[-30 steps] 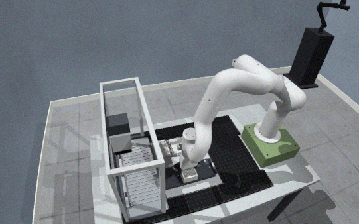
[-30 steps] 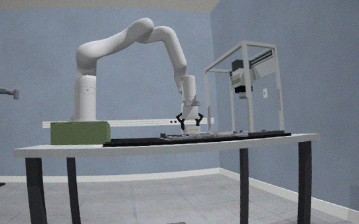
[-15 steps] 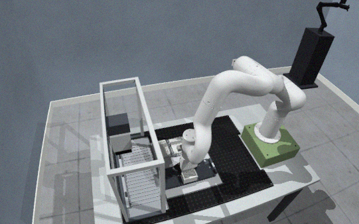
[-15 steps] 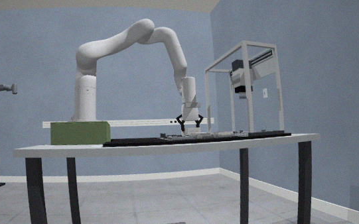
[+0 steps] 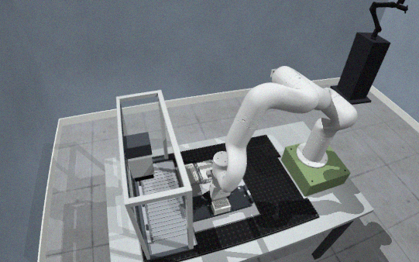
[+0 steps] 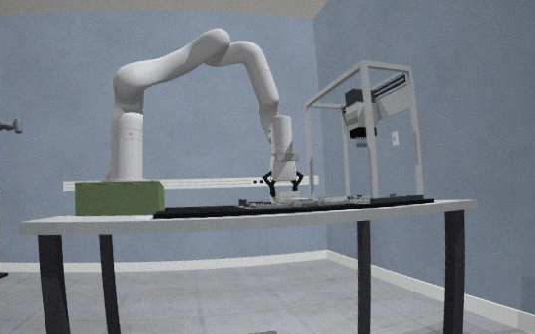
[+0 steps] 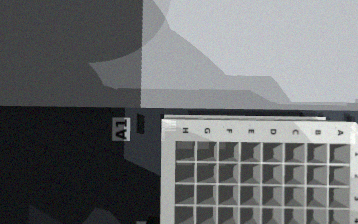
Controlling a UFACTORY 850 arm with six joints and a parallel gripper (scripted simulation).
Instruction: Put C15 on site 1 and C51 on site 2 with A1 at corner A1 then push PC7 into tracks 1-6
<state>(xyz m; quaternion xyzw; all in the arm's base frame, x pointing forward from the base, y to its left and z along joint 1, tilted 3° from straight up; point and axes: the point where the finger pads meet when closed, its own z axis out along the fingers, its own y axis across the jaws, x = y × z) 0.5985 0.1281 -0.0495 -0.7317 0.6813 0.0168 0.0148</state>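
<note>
The carrier PC7 lies 30 mm below my hand and 10 mm behind it.
</note>
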